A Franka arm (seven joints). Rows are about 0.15 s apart.
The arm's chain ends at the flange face. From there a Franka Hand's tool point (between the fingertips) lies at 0.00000 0.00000 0.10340 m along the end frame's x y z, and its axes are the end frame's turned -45 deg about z.
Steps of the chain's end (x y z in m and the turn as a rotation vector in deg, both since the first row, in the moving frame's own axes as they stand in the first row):
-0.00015 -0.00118 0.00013 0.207 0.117 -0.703
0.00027 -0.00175 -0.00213 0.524 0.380 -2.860
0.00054 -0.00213 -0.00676 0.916 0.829 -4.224
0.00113 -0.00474 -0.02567 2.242 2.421 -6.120
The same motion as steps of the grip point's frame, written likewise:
0.00114 -0.00106 0.00013 0.064 0.229 -0.703
0.00258 -0.00126 -0.00214 0.102 0.639 -2.860
0.00411 -0.00132 -0.00678 0.062 1.234 -4.224
0.01010 -0.00264 -0.02584 -0.127 3.297 -6.120

